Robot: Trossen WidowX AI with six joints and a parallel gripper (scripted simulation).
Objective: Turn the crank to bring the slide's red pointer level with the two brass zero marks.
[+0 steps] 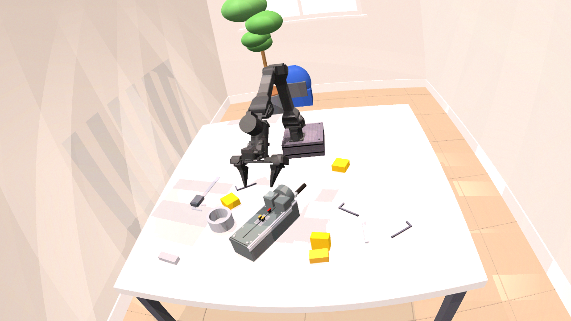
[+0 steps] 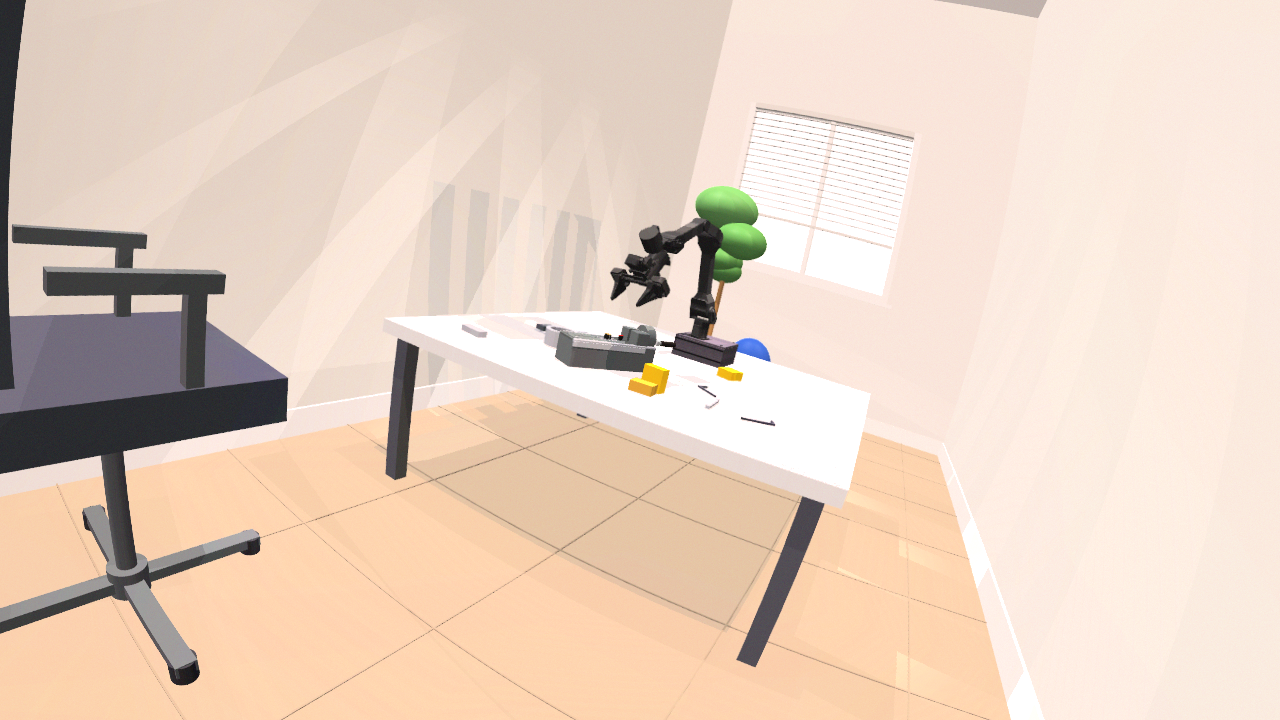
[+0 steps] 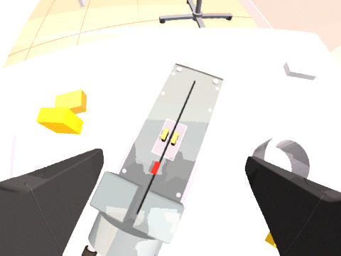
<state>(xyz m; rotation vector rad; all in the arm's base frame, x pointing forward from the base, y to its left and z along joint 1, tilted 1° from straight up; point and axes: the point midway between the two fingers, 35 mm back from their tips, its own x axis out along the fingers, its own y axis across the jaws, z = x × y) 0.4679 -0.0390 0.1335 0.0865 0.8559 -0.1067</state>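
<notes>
My gripper tip is 110 mm to the right of the brown crank handle, 100 mm past it and 90 mm above it. From my gripper tip the other things lie so: red pointer 100 mm below, 20 mm to the left, 10 mm ahead.
</notes>
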